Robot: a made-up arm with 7 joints.
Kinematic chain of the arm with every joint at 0, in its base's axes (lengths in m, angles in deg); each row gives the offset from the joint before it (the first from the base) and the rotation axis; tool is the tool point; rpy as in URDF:
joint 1: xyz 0.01 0.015 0.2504 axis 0 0.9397 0.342
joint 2: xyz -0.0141 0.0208 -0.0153 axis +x
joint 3: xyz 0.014 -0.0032 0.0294 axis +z
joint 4: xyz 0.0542 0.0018 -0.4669 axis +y
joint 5: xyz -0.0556 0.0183 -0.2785 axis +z
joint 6: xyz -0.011 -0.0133 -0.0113 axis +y
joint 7: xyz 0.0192 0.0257 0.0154 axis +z
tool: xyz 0.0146 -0.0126 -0.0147 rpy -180 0 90
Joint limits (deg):
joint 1: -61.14..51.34
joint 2: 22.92..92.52
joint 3: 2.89..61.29
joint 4: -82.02..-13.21
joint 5: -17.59..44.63
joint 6: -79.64..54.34
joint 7: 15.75..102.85
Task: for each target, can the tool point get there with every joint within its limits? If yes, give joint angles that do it. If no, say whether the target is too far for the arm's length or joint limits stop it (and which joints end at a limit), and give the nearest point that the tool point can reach.
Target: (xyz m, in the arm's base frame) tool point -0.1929 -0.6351 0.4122
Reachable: no: joint limits stop it (at a limit: joint 1, joint 2, joint 3, joint 4, joint 5) | nearest point 0.6268 0.0720 0.3064 | short by 1.088 m
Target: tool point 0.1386 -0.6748 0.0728
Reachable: no: joint limits stop it (at a limit: joint 1, joint 2, joint 3, joint 4, joint 5, joint 7) | nearest point 0.6266 0.0725 0.2986 | short by 0.921 m
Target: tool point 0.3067 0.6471 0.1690
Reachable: yes | joints -14.55 59.02 36.09 -64.10 18.85 16.38 89.93
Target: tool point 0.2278 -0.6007 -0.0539
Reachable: no: joint limits stop it (at a limit: joint 2, joint 3, joint 4, joint 5, joint 7) | nearest point 0.5927 0.1505 0.0851 | short by 0.847 m
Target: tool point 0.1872 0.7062 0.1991
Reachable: yes | joints -4.30 66.87 46.77 -53.41 17.61 6.50 41.36
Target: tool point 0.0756 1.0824 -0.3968
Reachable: no: too far | nearest point 0.0516 0.6916 -0.1609 | short by 0.457 m
